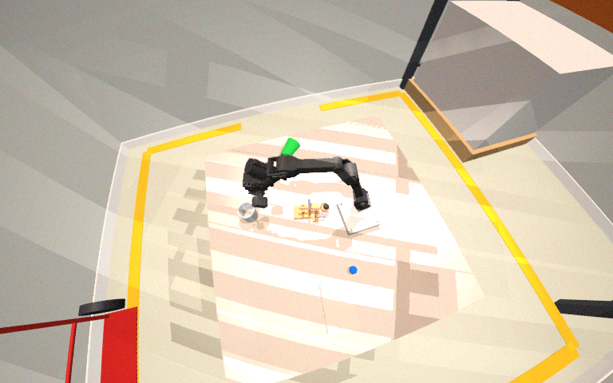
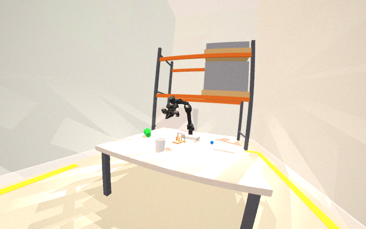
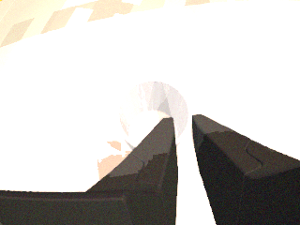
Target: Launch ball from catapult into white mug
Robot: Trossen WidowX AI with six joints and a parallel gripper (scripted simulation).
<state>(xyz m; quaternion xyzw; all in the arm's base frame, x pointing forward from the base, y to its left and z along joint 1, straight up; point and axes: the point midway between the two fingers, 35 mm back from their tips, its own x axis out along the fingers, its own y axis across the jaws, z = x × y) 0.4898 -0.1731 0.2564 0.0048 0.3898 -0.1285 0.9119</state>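
My gripper tip is 33 cm past the dark ball, 12 cm to the right of it and 22 cm above it. Round my gripper tip: white mug: 7 cm ahead, 1 cm to the right, 25 cm below; then blue ball: 32 cm behind, 46 cm to the left, 26 cm below; then wooden catapult: 26 cm behind, 12 cm to the left, 22 cm below.
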